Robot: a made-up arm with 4 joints.
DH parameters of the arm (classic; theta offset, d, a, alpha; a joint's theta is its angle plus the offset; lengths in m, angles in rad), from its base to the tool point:
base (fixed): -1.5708 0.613 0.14 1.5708
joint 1: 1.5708 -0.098 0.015 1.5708
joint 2: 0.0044 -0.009 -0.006 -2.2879
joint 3: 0 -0.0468 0.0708 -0.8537
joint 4: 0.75 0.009 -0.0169 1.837
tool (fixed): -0.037 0.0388 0 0
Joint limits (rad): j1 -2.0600..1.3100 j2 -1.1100..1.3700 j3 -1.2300..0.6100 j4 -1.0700..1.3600
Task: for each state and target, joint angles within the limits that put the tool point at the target. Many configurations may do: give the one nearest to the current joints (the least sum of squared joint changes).
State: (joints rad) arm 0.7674 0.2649 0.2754 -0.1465
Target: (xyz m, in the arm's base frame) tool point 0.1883 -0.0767 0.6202
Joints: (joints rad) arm 1.0805 -0.6153 0.6100 0.5224
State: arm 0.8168 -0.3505 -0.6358 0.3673
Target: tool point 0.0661 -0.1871 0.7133
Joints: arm 0.4195 0.0307 -0.8671 0.9476
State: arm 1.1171 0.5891 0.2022 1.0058
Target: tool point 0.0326 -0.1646 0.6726
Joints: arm 0.8210 0.9574 -0.6085 0.2776
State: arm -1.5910 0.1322 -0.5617 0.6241
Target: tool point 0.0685 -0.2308 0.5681
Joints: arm -1.4481 0.0825 -0.4818 0.4224
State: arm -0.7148 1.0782 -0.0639 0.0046
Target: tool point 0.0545 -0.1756 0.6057
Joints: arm -0.6575 1.2771 -0.2457 -0.6946
